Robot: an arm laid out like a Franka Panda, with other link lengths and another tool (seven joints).
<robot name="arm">
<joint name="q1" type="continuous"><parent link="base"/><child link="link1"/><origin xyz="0 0 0.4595" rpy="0 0 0"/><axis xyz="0 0 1"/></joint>
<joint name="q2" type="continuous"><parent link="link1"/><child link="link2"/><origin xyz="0 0 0" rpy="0 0 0"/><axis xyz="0 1 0"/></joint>
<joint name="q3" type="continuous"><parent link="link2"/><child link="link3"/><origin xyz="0 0 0.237" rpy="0 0 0"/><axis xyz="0 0 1"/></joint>
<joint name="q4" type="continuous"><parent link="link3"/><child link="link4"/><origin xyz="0.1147 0 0" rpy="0 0 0"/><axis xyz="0 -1 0"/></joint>
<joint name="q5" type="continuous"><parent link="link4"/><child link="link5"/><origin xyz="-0.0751 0 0.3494" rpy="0 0 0"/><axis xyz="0 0 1"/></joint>
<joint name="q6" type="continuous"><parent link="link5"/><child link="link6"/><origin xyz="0 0 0" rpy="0 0 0"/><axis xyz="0 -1 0"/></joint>
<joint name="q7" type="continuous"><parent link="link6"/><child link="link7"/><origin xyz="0.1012 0 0" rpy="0 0 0"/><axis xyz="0 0 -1"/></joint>
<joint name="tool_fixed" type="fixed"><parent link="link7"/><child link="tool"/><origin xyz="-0.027 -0.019 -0.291" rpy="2.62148 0 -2.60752"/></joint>
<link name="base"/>
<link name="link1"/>
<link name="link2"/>
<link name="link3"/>
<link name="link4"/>
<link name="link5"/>
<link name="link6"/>
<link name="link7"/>
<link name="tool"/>
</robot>
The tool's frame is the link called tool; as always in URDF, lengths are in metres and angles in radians. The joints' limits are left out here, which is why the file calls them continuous.
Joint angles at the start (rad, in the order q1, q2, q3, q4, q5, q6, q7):
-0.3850 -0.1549 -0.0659 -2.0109 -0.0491 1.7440 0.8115
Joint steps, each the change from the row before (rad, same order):
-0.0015 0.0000 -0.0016 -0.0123 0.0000 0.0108 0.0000
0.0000 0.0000 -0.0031 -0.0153 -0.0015 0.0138 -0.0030
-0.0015 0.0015 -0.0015 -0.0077 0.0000 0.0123 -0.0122
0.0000 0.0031 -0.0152 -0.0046 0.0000 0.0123 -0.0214
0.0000 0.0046 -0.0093 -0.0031 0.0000 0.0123 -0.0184
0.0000 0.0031 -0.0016 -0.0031 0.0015 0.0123 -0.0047
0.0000 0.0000 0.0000 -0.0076 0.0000 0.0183 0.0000
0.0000 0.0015 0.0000 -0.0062 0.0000 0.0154 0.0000
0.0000 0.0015 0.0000 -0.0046 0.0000 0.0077 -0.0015
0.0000 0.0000 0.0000 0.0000 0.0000 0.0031 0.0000
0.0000 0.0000 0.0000 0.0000 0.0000 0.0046 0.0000
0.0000 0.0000 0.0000 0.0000 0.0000 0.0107 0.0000
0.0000 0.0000 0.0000 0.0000 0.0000 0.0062 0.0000
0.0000 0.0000 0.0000 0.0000 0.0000 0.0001 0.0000
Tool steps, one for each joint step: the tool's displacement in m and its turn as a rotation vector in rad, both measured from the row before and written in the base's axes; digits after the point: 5 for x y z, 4 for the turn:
-0.00131 -0.00083 -0.00444 0.0010 0.0012 -0.0026
-0.00167 -0.00114 -0.00550 0.0004 0.0017 0.0010
0.00003 -0.00188 -0.00326 0.0004 -0.0031 0.0097
-0.00193 -0.00739 -0.00286 0.0025 -0.0053 0.0067
-0.00039 -0.00515 -0.00295 0.0010 -0.0048 0.0096
0.00181 -0.00142 -0.00221 -0.0010 -0.0062 0.0030
0.00255 -0.00117 -0.00225 -0.0047 -0.0096 0.0007
0.00205 -0.00095 -0.00250 -0.0035 -0.0069 0.0006
0.00046 -0.00023 -0.00220 -0.0006 -0.0014 0.0018
0.00082 -0.00041 0.00014 -0.0014 -0.0028 0.0001
0.00122 -0.00061 0.00022 -0.0021 -0.0041 0.0001
0.00282 -0.00141 0.00053 -0.0048 -0.0095 0.0003
0.00163 -0.00081 0.00032 -0.0028 -0.0055 0.0002
0.00003 -0.00001 0.00001 0.0000 -0.0001 0.0000

